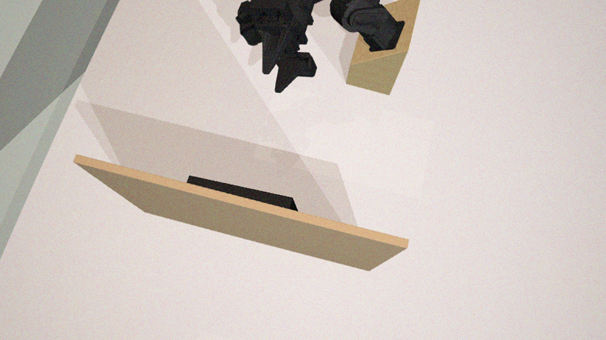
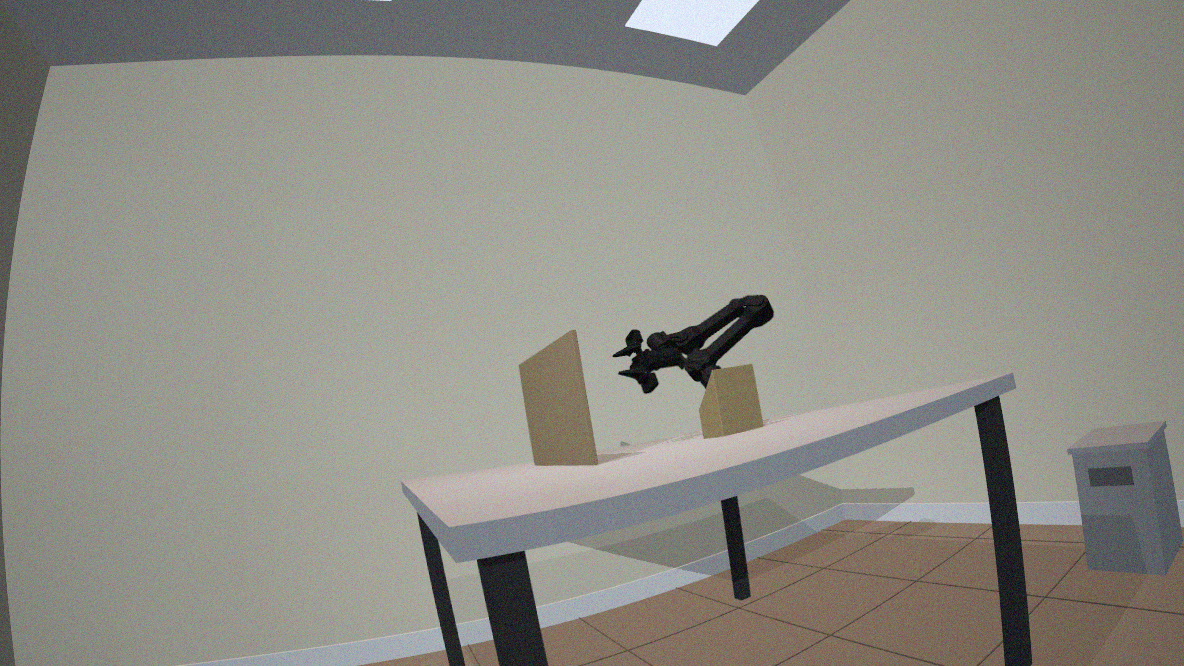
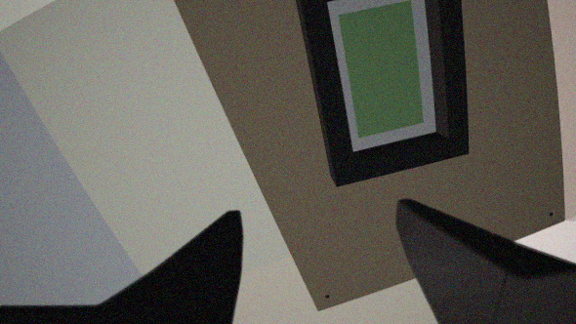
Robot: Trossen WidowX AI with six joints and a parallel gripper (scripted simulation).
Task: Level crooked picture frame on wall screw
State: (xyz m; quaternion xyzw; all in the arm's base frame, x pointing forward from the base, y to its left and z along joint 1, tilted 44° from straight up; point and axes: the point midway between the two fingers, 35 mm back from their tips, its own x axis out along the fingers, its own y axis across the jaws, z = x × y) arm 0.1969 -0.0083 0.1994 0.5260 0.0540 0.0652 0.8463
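My gripper tip is now 190 mm short of the black picture frame, 90 mm above it and 30 mm to the right of it. The rest, counted from my gripper tip: wooden wall panel 200 mm ahead, 100 mm below, 40 mm to the left.
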